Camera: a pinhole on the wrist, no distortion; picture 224 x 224 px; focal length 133.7 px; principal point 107.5 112.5 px. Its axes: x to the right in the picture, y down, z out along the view. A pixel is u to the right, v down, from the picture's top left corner.
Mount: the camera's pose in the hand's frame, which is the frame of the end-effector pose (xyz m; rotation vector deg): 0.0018 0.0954 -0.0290 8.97 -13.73 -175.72
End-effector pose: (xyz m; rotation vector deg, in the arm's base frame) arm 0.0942 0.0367 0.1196 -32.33 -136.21 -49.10
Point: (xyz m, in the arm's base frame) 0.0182 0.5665 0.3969
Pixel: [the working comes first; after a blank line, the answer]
In the camera's frame: -0.3764 -0.3037 0.2502

outside the picture
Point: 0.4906 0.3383 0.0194
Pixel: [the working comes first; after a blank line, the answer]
In the camera's frame: 0.2692 -0.2763 0.2337

outside the picture
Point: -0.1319 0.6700 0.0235
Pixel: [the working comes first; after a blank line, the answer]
In the camera's frame: -0.3053 -0.0780 0.5918

38.5 94.9
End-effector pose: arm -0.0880 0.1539 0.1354 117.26 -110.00 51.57
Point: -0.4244 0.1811 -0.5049
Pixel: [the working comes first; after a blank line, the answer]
In the camera's frame: 0.2953 -0.3354 0.5158

184.0 25.6
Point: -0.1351 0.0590 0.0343
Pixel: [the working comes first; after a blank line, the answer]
In the camera's frame: -0.0368 0.0349 0.1391

72.2 146.1
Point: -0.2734 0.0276 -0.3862
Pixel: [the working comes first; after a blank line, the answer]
In the camera's frame: 0.1148 -0.1690 0.5030

138.0 67.6
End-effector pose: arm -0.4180 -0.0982 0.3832 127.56 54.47 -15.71
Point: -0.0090 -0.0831 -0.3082
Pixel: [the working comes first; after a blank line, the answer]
In the camera's frame: -0.6347 0.2898 0.4603

outside the picture
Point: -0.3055 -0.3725 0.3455
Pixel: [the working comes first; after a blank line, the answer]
In the camera's frame: 0.0267 -0.0618 0.2656

120.9 81.4
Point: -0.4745 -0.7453 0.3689
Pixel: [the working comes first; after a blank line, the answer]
In the camera's frame: 0.3348 -0.1213 0.5294

192.0 81.9
